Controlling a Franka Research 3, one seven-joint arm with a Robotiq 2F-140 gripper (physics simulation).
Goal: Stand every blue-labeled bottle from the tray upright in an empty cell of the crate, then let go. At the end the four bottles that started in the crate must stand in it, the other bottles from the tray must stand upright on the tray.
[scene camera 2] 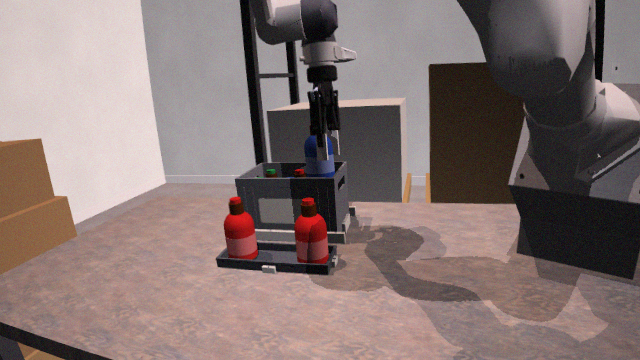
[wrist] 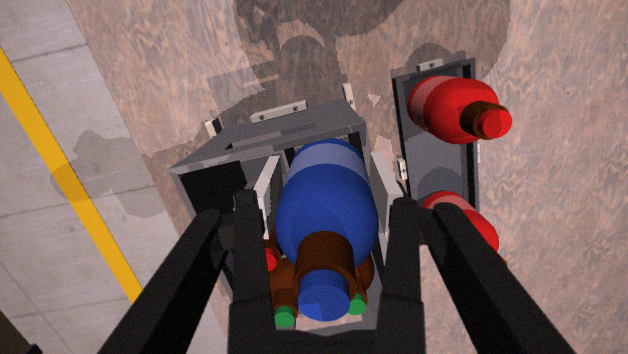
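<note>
A blue bottle [scene camera 2: 319,156] [wrist: 326,210] with a pale blue label is held upright, its base near the level of the crate's rim at the right end in the scene view. My gripper [scene camera 2: 330,145] [wrist: 325,170] is shut on the blue bottle. The grey crate [scene camera 2: 242,200] [wrist: 320,120] stands behind the tray. In it show a red cap [scene camera 2: 299,172] [wrist: 270,259], a green cap [scene camera 2: 271,172] [wrist: 284,316] and another green cap [wrist: 356,304]. Two red bottles [scene camera 2: 240,235] [scene camera 2: 311,237] [wrist: 452,110] [wrist: 465,217] stand upright on the tray [scene camera 2: 277,265] [wrist: 432,160].
The tray lies close along the crate's near side in the scene view. Pale fixture strips [scene camera 2: 320,237] [wrist: 278,111] sit on the table [scene camera 2: 150,280] [wrist: 560,150] around the crate. The robot's base [scene camera 2: 575,230] stands at the right. Brown boxes [scene camera 2: 35,220] are at the left.
</note>
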